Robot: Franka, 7 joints.
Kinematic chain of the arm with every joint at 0, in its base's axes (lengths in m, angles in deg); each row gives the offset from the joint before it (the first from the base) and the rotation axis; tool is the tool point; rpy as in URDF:
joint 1: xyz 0 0 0.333 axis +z
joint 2: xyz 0 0 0 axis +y
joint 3: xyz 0 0 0.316 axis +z
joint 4: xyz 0.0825 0 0 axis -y
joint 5: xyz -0.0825 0 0.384 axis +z
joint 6: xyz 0 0 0 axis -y
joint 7: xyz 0.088 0 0 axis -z
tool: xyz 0 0 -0.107 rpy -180 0 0
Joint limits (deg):
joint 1: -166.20..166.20
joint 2: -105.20..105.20
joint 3: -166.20..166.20
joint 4: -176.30..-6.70
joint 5: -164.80..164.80
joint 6: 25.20..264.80
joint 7: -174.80..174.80
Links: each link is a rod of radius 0.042 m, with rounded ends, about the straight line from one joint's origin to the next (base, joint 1, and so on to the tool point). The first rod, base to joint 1, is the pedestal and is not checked.
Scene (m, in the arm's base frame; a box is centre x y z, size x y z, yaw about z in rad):
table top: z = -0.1
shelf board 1: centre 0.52 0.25 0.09 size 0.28 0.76 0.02 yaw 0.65
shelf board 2: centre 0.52 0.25 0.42 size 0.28 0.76 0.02 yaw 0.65
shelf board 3: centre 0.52 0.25 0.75 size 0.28 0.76 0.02 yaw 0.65
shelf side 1: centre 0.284 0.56 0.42 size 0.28 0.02 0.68 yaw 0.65
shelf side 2: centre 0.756 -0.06 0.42 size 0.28 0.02 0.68 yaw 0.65
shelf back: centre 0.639 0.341 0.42 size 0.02 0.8 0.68 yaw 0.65
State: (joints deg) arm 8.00 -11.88 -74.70 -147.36 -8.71 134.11 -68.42
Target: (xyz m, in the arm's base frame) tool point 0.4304 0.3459 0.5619
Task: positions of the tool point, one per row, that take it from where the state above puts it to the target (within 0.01 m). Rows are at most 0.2 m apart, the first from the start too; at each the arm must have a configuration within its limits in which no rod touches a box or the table.
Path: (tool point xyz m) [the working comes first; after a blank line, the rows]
Joints at the target: 59.71 -9.84 -19.96 -119.64 -9.48 144.41 -68.42
Straight joint move there: touches shelf board 2.

1: 0.2190 -0.3852 0.2932
2: 0.2516 -0.3831 0.3166
3: 0.2773 -0.3796 0.3374
4: 0.2969 -0.3754 0.3535
5: 0.3997 -0.2936 0.4299
6: 0.4785 -0.1647 0.4920
7: 0.5160 -0.0019 0.5350
8: 0.5011 0.1756 0.5577
9: 0.4304 0.3459 0.5619

